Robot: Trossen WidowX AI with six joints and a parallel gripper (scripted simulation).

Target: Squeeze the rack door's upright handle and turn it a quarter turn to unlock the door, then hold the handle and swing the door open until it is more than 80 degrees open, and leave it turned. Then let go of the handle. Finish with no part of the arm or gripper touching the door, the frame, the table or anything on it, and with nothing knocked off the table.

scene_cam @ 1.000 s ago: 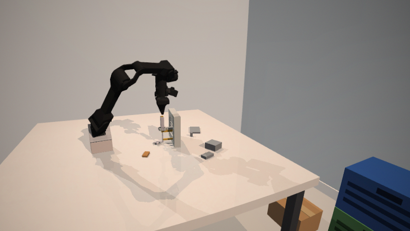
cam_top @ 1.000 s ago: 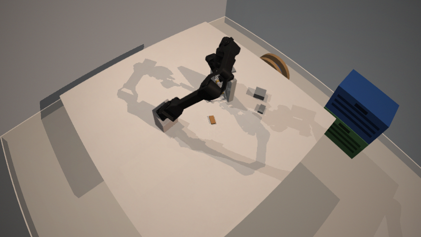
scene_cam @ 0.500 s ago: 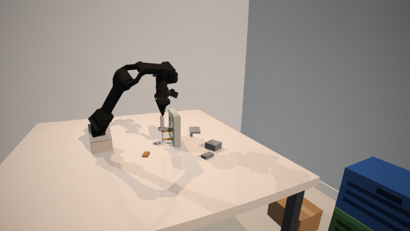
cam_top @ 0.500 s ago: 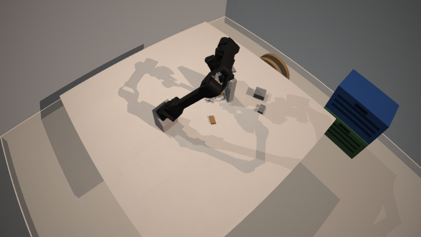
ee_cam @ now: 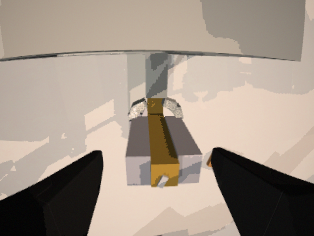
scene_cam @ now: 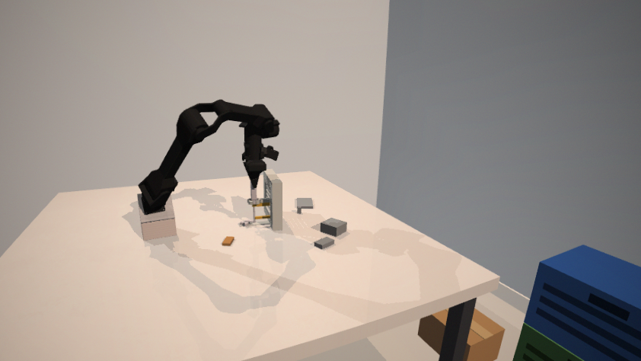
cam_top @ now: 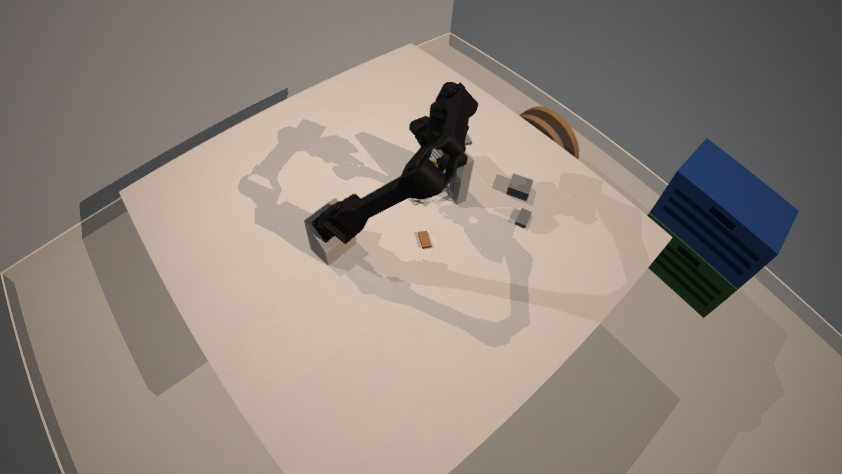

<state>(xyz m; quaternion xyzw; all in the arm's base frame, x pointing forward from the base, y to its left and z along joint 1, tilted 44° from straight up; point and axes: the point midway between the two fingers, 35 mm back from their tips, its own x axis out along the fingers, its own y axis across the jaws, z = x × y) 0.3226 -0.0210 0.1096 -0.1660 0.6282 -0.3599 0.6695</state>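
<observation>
The upright handle lies 1 cm behind my gripper tip and 5 cm below it. From my gripper tip the other things lie so: small orange block: 13 cm behind, 8 cm to the right, 15 cm below.
</observation>
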